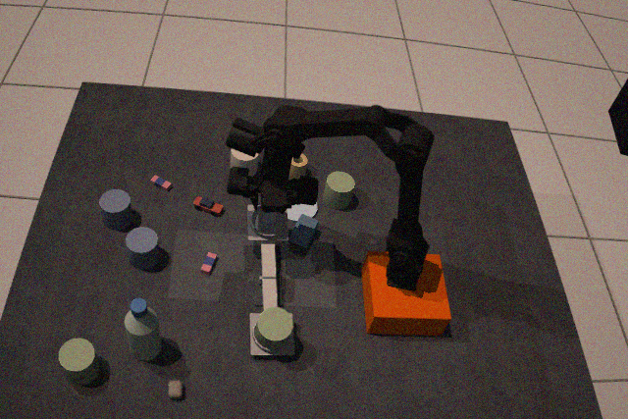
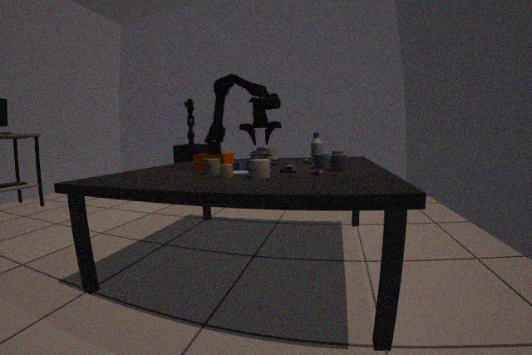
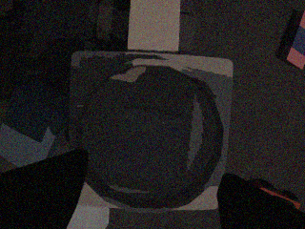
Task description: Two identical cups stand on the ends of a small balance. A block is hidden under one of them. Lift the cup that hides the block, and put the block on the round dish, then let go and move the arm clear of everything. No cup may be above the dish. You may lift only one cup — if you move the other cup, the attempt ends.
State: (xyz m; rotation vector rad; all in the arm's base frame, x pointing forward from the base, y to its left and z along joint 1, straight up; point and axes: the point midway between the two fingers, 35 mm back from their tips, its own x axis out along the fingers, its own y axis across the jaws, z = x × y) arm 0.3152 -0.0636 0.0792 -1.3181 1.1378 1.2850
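The grey-blue block is 30 mm below my gripper tip. From my gripper tip the other things lie so: cream cylinder: 230 mm to the right, 100 mm ahead, 80 mm below; then balance: 120 mm to the left, 90 mm below, 30 mm behind; then pale round dish: 130 mm to the right, 110 mm below, 50 mm behind.
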